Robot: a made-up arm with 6 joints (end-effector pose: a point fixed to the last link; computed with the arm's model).
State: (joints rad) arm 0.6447 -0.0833 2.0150 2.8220 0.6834 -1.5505
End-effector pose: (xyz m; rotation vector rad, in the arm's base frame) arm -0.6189 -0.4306 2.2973 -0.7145 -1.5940 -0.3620
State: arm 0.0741 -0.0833 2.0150 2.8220 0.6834 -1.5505
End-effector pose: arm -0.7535 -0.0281 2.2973 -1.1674 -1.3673 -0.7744
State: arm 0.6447 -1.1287 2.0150 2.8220 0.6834 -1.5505
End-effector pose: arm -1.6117 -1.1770 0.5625 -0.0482 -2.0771 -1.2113
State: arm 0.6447 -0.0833 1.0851 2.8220 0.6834 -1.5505
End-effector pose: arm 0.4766 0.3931 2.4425 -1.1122 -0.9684 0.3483
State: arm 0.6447 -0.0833 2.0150 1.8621 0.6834 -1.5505
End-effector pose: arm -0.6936 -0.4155 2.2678 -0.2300 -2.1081 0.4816
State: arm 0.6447 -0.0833 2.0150 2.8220 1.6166 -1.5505
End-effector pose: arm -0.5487 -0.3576 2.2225 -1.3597 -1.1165 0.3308
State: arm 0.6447 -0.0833 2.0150 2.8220 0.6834 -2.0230
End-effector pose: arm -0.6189 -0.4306 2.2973 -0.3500 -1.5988 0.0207
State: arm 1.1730 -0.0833 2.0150 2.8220 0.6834 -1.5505
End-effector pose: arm -0.3175 -0.6839 2.2973 -0.2714 -1.7119 0.0261
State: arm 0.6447 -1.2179 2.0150 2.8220 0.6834 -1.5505
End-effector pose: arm -1.6199 -1.1832 0.3722 0.0201 -2.1044 -1.2850
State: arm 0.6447 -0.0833 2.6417 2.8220 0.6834 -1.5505
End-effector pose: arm -1.0992 -0.7917 1.5647 -0.3442 -1.9170 -0.8668
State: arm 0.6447 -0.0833 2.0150 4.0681 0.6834 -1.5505
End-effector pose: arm -0.5811 -0.5253 2.2818 -1.1107 -0.5957 -1.2685
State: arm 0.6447 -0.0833 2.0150 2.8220 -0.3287 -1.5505
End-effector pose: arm -0.6909 -0.5373 2.2541 0.1609 -1.8380 -1.0871
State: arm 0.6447 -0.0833 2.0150 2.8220 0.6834 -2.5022
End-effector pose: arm -0.6189 -0.4306 2.2973 0.0234 -1.5377 0.3968
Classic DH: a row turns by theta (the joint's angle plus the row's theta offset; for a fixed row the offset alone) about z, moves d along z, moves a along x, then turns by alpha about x. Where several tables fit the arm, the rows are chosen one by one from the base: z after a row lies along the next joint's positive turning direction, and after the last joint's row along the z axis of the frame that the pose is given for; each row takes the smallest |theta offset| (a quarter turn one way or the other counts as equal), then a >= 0, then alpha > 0; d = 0 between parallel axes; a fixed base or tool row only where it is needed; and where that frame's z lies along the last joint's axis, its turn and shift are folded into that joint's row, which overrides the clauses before.
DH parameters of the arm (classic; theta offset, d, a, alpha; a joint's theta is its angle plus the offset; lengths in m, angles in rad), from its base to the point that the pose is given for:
joint 1: 0 0.352 0.131 -1.5708
joint 2: -1.5708 0 0.654 3.1416
joint 3: 0 0 0.15 -1.5708
joint 4: 0 -1.427 0 1.5708
joint 5: 0 0 0 -1.5708
joint 6: 1.5708 -0.14 0 1.5708
tool (fixed): -1.5708 0 0 0

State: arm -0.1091 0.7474 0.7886 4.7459 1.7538 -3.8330
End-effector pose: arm 1.9428 -0.3512 1.0439 -0.5950 0.7550 -1.7518
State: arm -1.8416 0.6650 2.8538 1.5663 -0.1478 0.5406
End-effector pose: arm 0.1125 0.4822 2.0557 1.3483 -0.1071 1.7313
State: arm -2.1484 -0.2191 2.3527 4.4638 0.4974 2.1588
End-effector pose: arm 0.7038 1.1985 1.7141 2.1728 1.7767 1.3196
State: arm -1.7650 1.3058 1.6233 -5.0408 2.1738 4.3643
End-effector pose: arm -0.2758 -1.9677 1.1218 -0.0788 -0.0975 0.4746
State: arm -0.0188 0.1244 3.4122 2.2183 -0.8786 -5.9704
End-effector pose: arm -1.2581 -0.0623 0.5673 1.1241 -0.8115 -2.3192
